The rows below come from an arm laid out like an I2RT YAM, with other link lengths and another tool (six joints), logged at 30 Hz.
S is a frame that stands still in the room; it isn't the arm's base.
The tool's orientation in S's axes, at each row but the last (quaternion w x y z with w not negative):
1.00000 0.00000 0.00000 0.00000
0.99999 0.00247 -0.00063 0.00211
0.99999 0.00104 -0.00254 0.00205
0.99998 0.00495 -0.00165 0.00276
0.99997 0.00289 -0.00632 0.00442
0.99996 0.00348 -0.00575 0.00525
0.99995 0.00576 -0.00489 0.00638
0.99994 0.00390 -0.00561 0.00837
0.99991 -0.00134 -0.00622 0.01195
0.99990 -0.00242 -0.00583 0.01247
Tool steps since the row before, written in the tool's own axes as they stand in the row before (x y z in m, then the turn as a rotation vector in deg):
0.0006 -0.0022 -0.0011 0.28 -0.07 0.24
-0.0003 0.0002 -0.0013 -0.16 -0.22 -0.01
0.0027 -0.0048 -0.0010 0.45 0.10 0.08
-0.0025 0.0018 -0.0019 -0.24 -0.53 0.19
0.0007 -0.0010 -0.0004 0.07 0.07 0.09
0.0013 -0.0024 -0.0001 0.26 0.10 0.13
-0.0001 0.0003 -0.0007 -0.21 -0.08 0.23
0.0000 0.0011 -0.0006 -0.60 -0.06 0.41
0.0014 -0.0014 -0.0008 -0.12 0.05 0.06
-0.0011 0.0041 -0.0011 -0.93 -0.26 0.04
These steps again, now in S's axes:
0.0006 -0.0022 -0.0011 0.28 -0.07 0.24
-0.0003 0.0002 -0.0013 -0.16 -0.22 -0.01
0.0027 -0.0048 -0.0010 0.45 0.10 0.08
-0.0025 0.0018 -0.0019 -0.24 -0.53 0.18
0.0007 -0.0010 -0.0004 0.07 0.07 0.09
0.0013 -0.0024 -0.0001 0.26 0.10 0.13
-0.0001 0.0003 -0.0007 -0.21 -0.09 0.23
0.0000 0.0011 -0.0006 -0.60 -0.07 0.40
0.0014 -0.0014 -0.0008 -0.12 0.05 0.06
-0.0012 0.0041 -0.0011 -0.92 -0.28 0.03

